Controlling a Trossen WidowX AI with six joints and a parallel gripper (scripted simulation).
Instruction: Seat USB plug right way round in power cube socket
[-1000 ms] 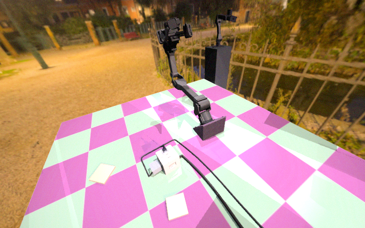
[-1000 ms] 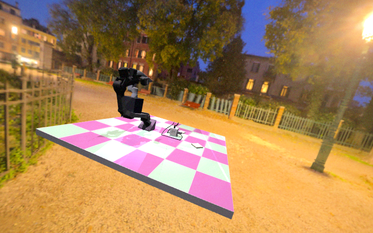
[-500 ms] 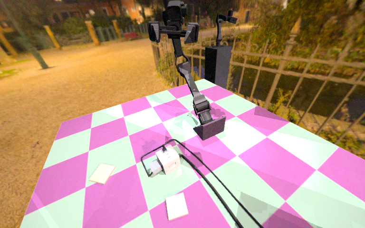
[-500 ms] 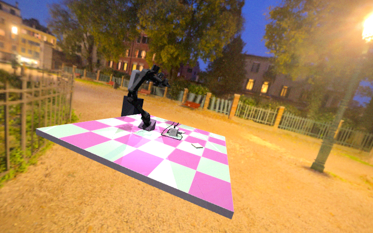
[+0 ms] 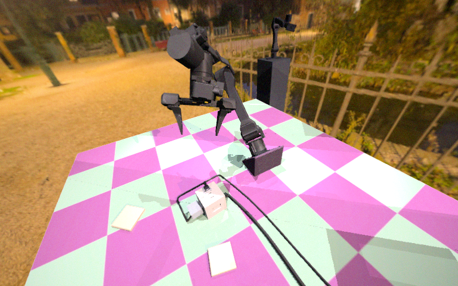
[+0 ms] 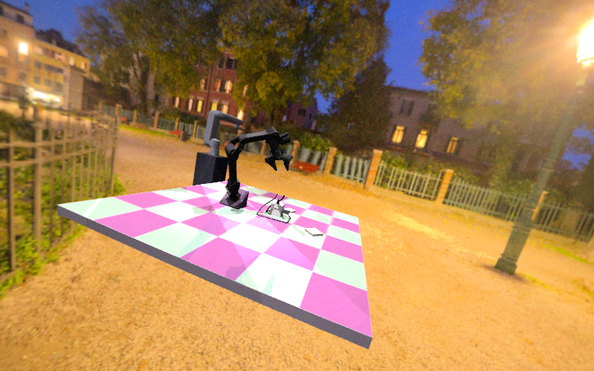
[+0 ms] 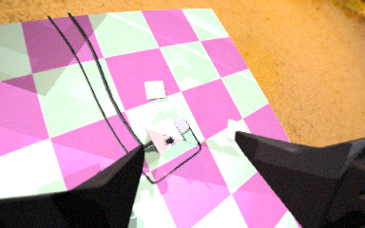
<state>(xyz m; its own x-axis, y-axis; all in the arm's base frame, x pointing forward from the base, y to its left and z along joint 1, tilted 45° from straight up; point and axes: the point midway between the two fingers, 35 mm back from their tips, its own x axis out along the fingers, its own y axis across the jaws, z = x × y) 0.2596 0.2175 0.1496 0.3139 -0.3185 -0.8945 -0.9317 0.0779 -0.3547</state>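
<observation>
My gripper tip is 21 cm above the dark USB plug and 2 cm short of it.
</observation>
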